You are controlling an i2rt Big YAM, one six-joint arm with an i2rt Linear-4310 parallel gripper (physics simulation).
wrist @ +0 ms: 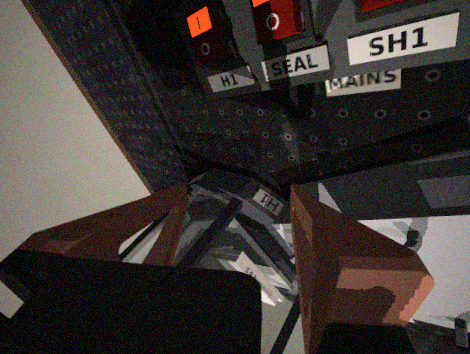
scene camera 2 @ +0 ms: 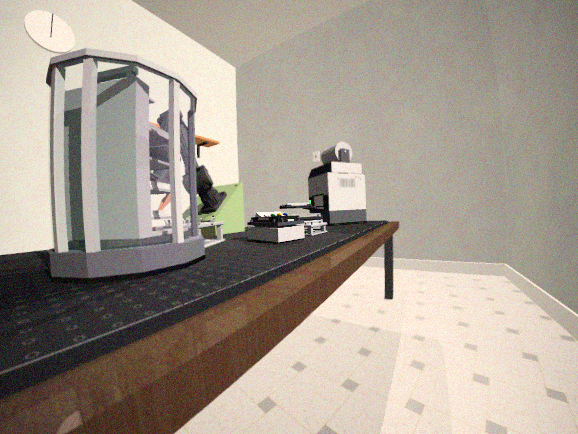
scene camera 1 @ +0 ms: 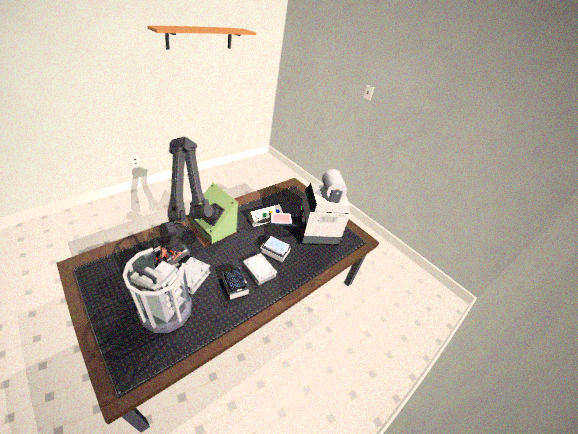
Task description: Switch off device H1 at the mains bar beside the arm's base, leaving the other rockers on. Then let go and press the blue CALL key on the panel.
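Places are measured from the arm's base along level axes (x right, y back, z down), in metres.
Pixels of known places: gripper, between the fingertips: [wrist: 236, 192] [scene camera 1: 167, 259]; arm's base, origin of its link: [scene camera 2: 214, 203] [scene camera 1: 214, 214].
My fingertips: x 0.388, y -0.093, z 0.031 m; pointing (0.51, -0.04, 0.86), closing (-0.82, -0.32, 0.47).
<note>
Ahead of a thing's pixels: the offset from my fingertips to its top centre. "spot": to the spot under its first point.
The mains bar @(spot: dx -0.051, dy +0.057, dz +0.062 m) [wrist: 340, 25] crosses the top of the wrist view. Its H1 rocker @(dx +0.025, dy +0.081, dz +0.049 m) [wrist: 199, 22] shows a lit orange I half and a dark O half. The SEAL rocker @(dx -0.024, dy +0.077, dz +0.049 m) [wrist: 280, 22] is red with orange at its top edge; part of the SH1 rocker @(spot: dx -0.069, dy +0.060, dz +0.049 m) [wrist: 380, 4] shows. My gripper [wrist: 236, 192] [scene camera 1: 170, 255] is open and empty, its orange fingertips below the H1 and SEAL labels in the wrist view. In scene camera 1 it is low behind the round rack. The panel @(dx -0.717, dy -0.035, dz +0.018 m) [scene camera 1: 256, 218] carries a small blue key @(dx -0.781, dy -0.079, dz +0.028 m) [scene camera 1: 278, 211]; its lettering is too small to read.
The round barred rack [scene camera 1: 182, 314] [scene camera 2: 127, 262] stands close to the gripper. A white tray @(dx -0.064, dy -0.115, dz +0.026 m) [scene camera 1: 196, 274] is beside it. Several white boxes, one being the dark-topped box @(dx -0.199, dy -0.304, dz +0.033 m) [scene camera 1: 235, 281], lie mid-table. A green slanted block [scene camera 1: 225, 220] and a white machine @(dx -0.883, dy -0.361, dz -0.354 m) [scene camera 1: 325, 225] [scene camera 2: 346, 192] stand farther along.
</note>
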